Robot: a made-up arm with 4 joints. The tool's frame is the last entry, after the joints.
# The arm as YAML. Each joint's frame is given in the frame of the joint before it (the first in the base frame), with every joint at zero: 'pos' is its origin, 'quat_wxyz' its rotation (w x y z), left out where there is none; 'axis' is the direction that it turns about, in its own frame. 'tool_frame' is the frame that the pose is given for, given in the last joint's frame.
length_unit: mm
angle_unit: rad
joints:
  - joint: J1
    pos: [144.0, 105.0, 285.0]
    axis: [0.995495, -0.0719, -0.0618]
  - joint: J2
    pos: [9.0, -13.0, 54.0]
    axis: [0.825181, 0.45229, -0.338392]
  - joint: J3
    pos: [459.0, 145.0, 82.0]
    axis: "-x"
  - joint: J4
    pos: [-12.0, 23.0, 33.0]
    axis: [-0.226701, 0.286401, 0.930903]
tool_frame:
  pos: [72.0, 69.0, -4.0]
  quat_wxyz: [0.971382, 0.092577, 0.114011, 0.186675]
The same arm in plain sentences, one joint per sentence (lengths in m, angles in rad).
The arm has four revolute joints in a row. What follows holds with every joint at zero, and every direction is one of the base frame's. The first joint sits 0.144 m along +x and 0.105 m along +y and 0.285 m along +z from the base frame's origin and rotates about the direction (0.995495, -0.0719, -0.0618). The second joint sits 0.009 m along +x and 0.013 m along -y and 0.054 m along +z from the first joint and rotates about the direction (0.825181, 0.45229, -0.338392). The third joint sits 0.459 m along +x and 0.145 m along +y and 0.082 m along +z from the second joint and rotates about -x. The fourth joint sits 0.012 m along -x and 0.023 m along +y and 0.033 m along +z from the third joint and rotates about the direction (-0.226701, 0.286401, 0.930903). The tool frame, which is the frame that the pose is given for, sits 0.072 m along +x and 0.069 m along +y and 0.004 m along -z from the fourth joint; its axes are the base frame's turned by roll 0.2284, pitch 0.188 and yaw 0.4014 rad (as in URDF: about the fixed x, then y, then z).
